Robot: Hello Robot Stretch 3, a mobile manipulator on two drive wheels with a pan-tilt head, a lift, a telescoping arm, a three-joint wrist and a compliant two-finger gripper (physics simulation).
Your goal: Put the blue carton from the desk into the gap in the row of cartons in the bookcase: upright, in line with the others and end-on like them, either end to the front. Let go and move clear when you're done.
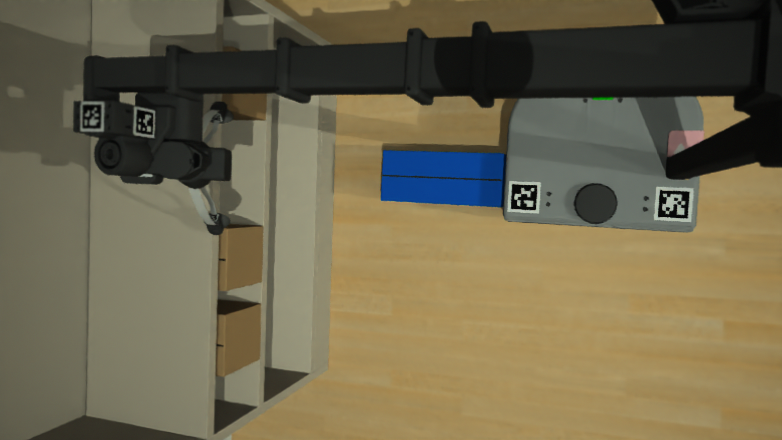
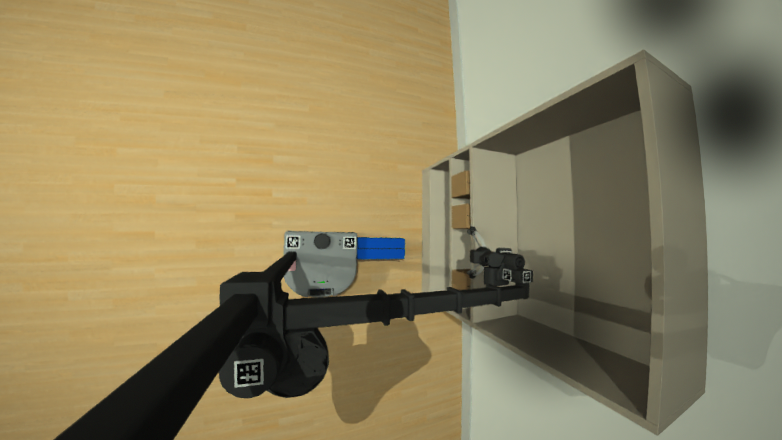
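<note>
The blue carton (image 1: 442, 177) (image 2: 381, 248) lies on the floor, its long side pointing from the robot's base toward the bookcase (image 1: 322, 246) (image 2: 675, 218). One end is against the base or very close to it. My gripper (image 1: 218, 167) (image 2: 472, 252) is open, with nothing visible between its widely spread fingers. It is at the bookcase, by the gap in the row of brown cartons. One finger is close to a brown carton (image 1: 242, 257) (image 2: 460, 216), the other close to another brown carton (image 1: 248, 105) (image 2: 459, 279), partly covered by the arm.
Another brown carton (image 1: 240, 339) (image 2: 460, 184) stands farther along the row. The extended arm (image 1: 349, 68) (image 2: 432, 305) reaches across from the mast to the bookcase. The grey base (image 1: 596, 158) (image 2: 322, 268) stands on the wooden floor (image 1: 519, 328) (image 2: 218, 136).
</note>
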